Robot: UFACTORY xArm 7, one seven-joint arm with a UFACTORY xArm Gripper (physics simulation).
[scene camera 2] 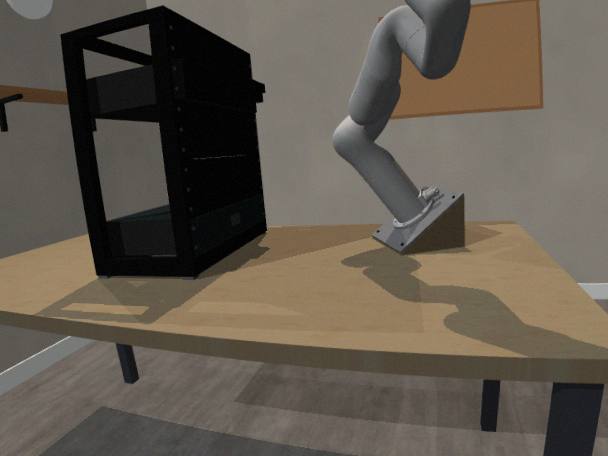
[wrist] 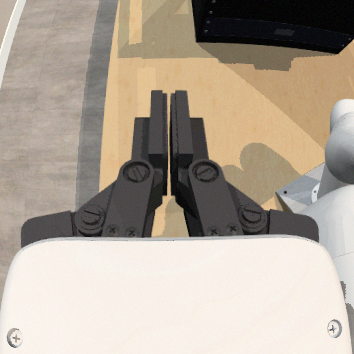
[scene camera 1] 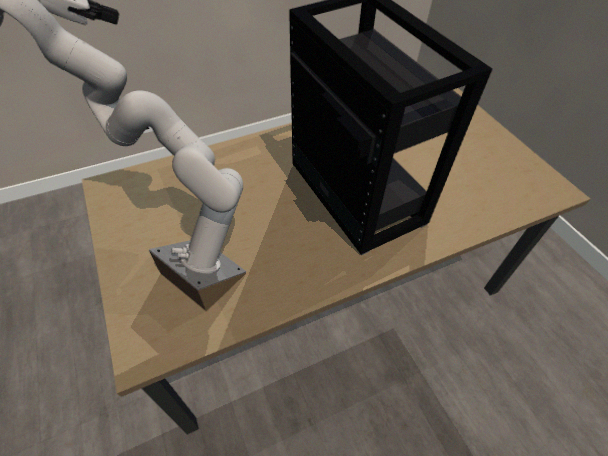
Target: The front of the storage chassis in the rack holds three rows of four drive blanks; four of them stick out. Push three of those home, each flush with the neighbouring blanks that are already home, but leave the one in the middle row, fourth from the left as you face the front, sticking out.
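Pixels of known places: gripper, fingertip midpoint: [wrist: 167,112] [scene camera 1: 117,17]; arm's base at its link origin: [scene camera 2: 414,213] [scene camera 1: 199,262].
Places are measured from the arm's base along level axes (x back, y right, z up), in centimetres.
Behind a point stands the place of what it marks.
The black rack [scene camera 1: 384,175] {x -54.0, y 9.4, z 29.5 cm} [scene camera 2: 175,150] {x -44.2, y -40.0, z 21.7 cm} [wrist: 201,20] {x -43.6, y -39.7, z 4.1 cm} stands upright on the table. Its front is very dark; single drive blanks, and which of them stick out, cannot be told. In scene camera 2 a small dark stepped shape [scene camera 2: 258,92] {x -46.2, y 3.5, z 38.5 cm} juts from the upper front; I cannot tell what it is. My gripper [scene camera 1: 118,16] {x 2.4, y -45.1, z 54.2 cm} [wrist: 167,112] {x 2.4, y -45.1, z 54.2 cm} is shut and empty, high above the table and well away from the rack's front, at the upper left in scene camera 1. It does not show in scene camera 2. In the wrist view the rack's lower front shows at the top right.
The arm's base stands on a wedge-shaped mount [scene camera 1: 197,280] {x 1.5, y 9.3, z 4.6 cm} [scene camera 2: 447,225] {x 9.2, y -7.8, z -1.7 cm} on the wooden table [scene camera 1: 300,280] {x -29.1, y 12.3, z -7.7 cm} [scene camera 2: 325,310] {x -8.3, y -49.7, z -7.7 cm} [wrist: 235,90] {x -29.3, y -27.2, z -7.7 cm}, in front of the rack. Part of the white arm [wrist: 330,220] {x 6.7, y -33.3, z 50.0 cm} shows at the right of the wrist view. An orange-brown board [scene camera 2: 500,60] hangs on the wall.
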